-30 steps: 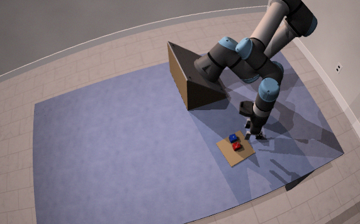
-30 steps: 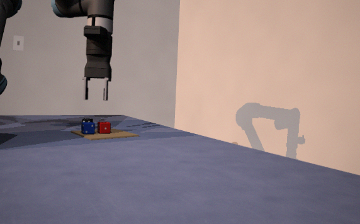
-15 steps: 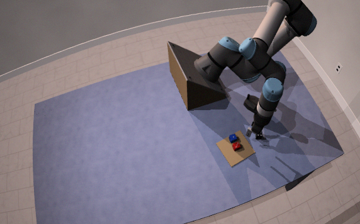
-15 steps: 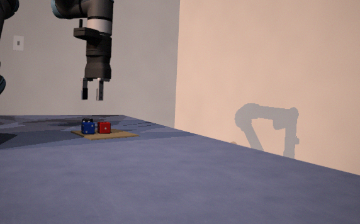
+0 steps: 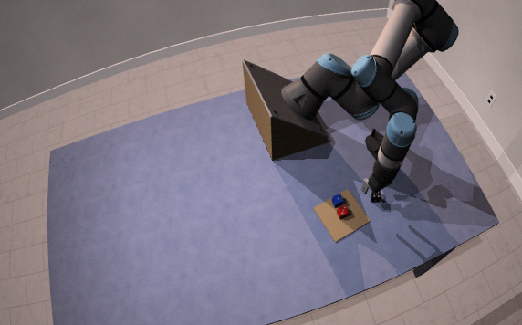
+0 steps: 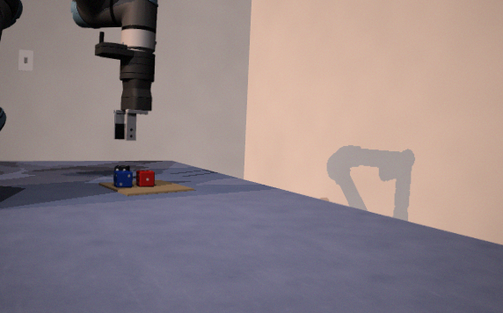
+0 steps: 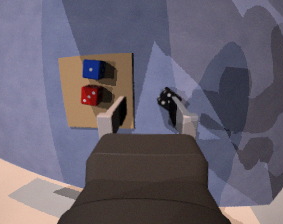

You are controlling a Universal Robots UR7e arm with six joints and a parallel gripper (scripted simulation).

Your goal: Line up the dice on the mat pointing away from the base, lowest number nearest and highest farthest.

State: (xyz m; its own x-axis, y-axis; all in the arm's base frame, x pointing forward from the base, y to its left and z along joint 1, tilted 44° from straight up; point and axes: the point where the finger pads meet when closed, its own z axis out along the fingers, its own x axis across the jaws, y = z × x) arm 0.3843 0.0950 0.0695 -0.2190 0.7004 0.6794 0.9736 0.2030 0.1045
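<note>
My gripper is now 4 cm to the right of the black die and 9 cm above it. From my hand the other things lie so: red die: 2 cm ahead, 9 cm to the right, 9 cm below; then blue die: 2 cm behind, 10 cm to the right, 9 cm below; then tan mat: 2 cm ahead, 10 cm to the right, 11 cm below.
</note>
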